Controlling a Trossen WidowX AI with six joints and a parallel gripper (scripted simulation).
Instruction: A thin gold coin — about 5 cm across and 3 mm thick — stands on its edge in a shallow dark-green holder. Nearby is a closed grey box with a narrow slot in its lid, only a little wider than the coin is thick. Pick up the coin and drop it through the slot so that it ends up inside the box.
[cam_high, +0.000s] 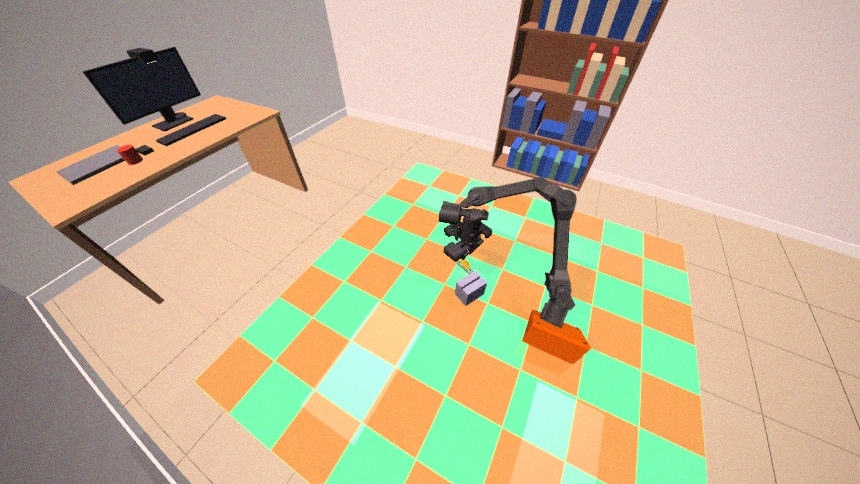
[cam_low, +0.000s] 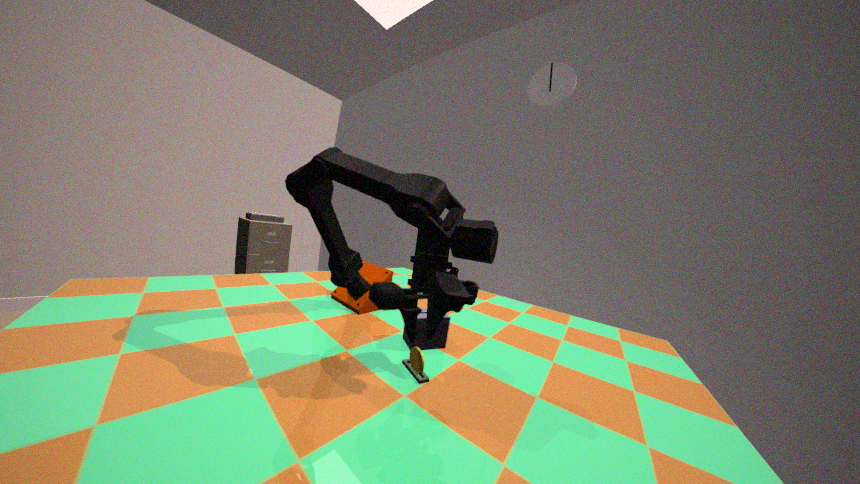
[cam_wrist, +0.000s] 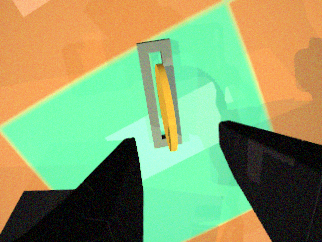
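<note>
Right now the gold coin is 4 cm below my gripper tip.
</note>
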